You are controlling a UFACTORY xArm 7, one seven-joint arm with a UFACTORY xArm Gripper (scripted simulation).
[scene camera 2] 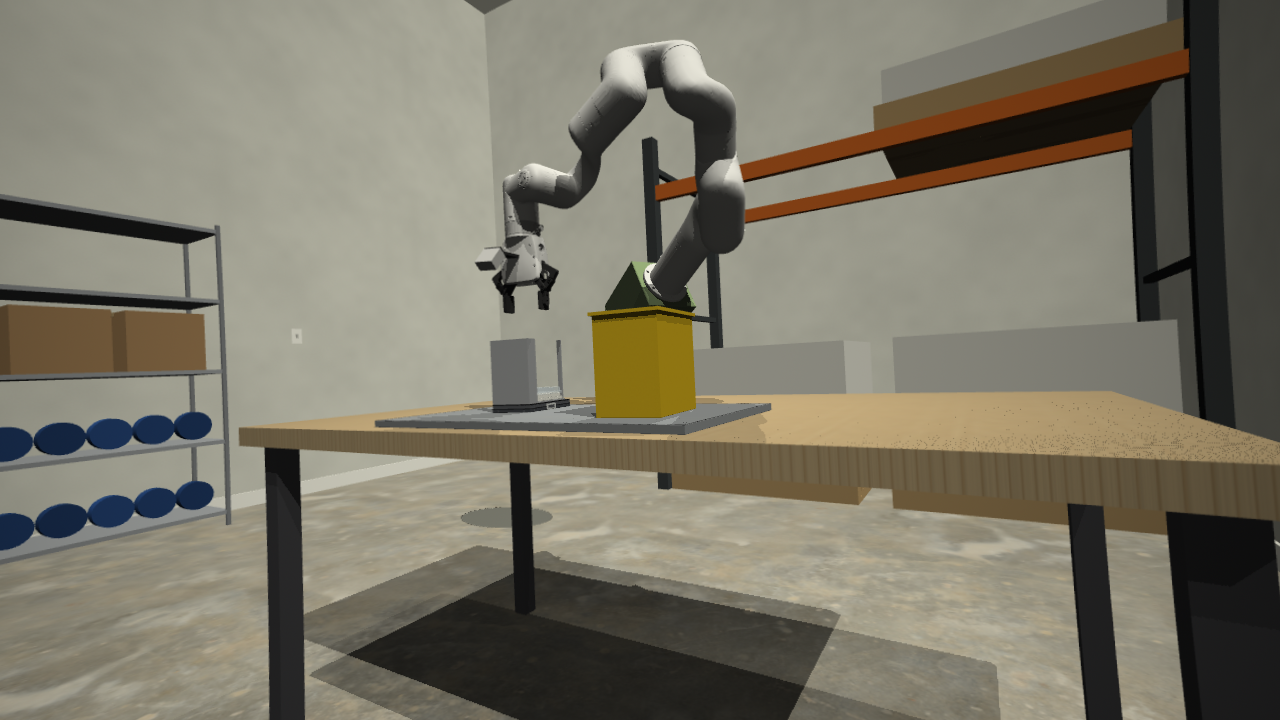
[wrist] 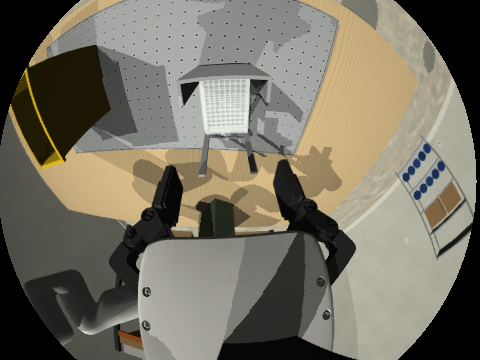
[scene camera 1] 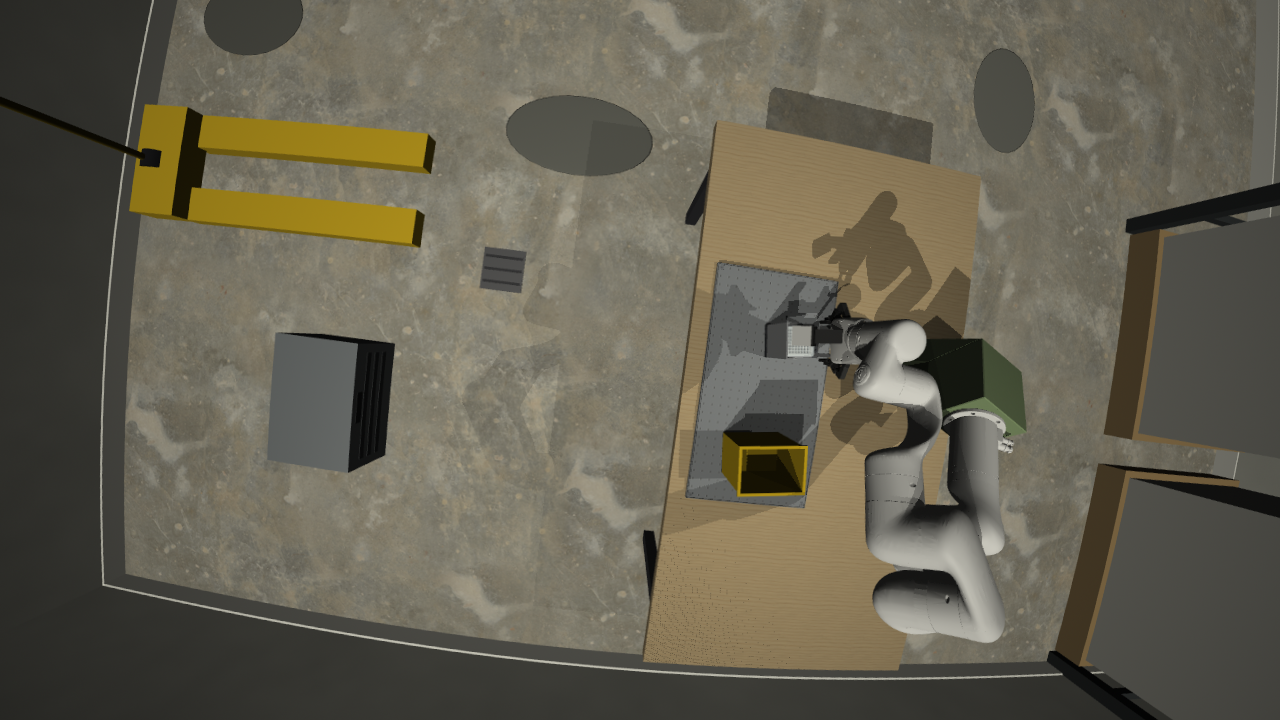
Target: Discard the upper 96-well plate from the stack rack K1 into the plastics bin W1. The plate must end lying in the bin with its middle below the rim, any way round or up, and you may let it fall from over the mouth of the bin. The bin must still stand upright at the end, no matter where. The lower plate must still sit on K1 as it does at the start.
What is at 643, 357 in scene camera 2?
A yellow plastics bin W1.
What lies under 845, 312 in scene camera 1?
The gripper.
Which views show the gripper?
Scene camera 2, the wrist view and scene camera 1: all of them.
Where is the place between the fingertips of the gripper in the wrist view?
227, 173
